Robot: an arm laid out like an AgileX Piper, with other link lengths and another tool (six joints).
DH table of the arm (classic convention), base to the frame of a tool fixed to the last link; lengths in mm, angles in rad. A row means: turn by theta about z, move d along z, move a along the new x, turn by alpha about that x. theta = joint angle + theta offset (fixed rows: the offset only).
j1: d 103.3; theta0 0; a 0; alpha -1.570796
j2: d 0; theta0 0.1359; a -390.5; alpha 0
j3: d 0; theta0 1.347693; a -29.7; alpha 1.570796
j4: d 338.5; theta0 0; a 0; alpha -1.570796
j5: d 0; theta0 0; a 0; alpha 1.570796
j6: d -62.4; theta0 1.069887; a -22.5; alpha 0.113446
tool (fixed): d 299.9; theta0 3.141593; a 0; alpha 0
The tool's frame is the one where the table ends.
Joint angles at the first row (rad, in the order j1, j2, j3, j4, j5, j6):
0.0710 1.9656 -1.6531 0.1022 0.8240 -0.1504
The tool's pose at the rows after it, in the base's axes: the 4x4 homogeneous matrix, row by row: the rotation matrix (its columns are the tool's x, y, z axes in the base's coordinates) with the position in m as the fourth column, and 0 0 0 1 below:
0.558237, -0.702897, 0.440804, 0.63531; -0.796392, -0.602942, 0.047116, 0.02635; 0.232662, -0.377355, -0.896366, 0.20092; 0, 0, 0, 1
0.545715, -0.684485, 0.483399, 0.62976; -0.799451, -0.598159, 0.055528, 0.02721; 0.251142, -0.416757, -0.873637, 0.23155; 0, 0, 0, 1
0.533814, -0.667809, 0.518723, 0.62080; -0.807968, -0.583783, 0.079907, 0.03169; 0.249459, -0.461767, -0.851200, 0.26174; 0, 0, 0, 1
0.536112, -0.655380, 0.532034, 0.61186; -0.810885, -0.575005, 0.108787, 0.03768; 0.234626, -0.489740, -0.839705, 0.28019; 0, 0, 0, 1
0.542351, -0.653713, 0.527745, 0.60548; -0.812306, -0.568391, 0.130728, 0.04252; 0.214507, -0.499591, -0.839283, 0.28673; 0, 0, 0, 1
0.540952, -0.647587, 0.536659, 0.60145; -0.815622, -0.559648, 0.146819, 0.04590; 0.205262, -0.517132, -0.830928, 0.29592; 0, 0, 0, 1
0.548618, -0.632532, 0.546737, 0.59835; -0.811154, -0.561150, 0.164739, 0.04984; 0.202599, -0.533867, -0.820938, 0.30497; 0, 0, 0, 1
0.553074, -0.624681, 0.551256, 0.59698; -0.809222, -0.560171, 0.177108, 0.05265; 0.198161, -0.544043, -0.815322, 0.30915; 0, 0, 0, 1
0.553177, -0.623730, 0.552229, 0.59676; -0.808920, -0.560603, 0.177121, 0.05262; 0.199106, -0.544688, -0.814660, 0.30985; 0, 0, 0, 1
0.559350, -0.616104, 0.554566, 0.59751; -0.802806, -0.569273, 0.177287, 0.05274; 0.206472, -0.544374, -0.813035, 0.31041; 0, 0, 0, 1
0.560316, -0.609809, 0.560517, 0.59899; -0.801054, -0.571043, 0.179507, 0.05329; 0.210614, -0.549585, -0.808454, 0.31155; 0, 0, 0, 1
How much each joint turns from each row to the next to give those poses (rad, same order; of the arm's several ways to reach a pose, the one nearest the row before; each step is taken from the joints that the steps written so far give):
0.0003 -0.0337 -0.0010 0.0037 0.0051 0.0000
0.0000 -0.0486 0.0000 0.0067 -0.0001 0.0000
0.0000 -0.0498 -0.0008 0.0266 0.0080 0.0000
0.0000 -0.0335 0.0000 0.0340 0.0161 -0.0100
0.0000 -0.0146 0.0000 0.0256 0.0184 -0.0057
0.0000 -0.0160 0.0000 0.0184 0.0041 -0.0011
0.0000 -0.0148 0.0000 0.0228 0.0022 -0.0172
0.0000 -0.0065 0.0000 0.0158 0.0007 -0.0096
0.0000 -0.0012 0.0000 0.0000 0.0000 -0.0006
0.0000 0.0000 0.0000 0.0018 -0.0020 -0.0125
0.0000 0.0000 0.0000 0.0043 -0.0070 -0.0069

